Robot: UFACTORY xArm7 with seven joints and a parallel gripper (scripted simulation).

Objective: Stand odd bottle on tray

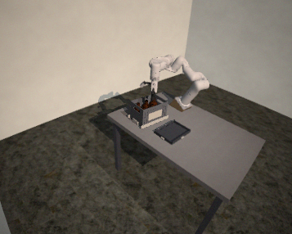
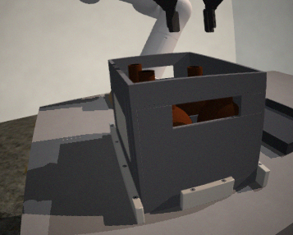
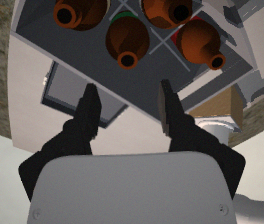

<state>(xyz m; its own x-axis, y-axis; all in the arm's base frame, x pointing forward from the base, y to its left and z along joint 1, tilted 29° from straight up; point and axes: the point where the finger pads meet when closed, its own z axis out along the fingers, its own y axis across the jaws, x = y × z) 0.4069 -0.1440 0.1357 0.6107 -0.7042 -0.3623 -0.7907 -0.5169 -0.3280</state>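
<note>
Right now my hand is 16 cm above the dark grey crate and 4 cm to the left of it. The rest, counted from my hand: dark flat tray: 25 cm to the left, 23 cm below, 1 cm behind; then glass bottle: 15 cm below, 10 cm behind, 7 cm to the right.
</note>
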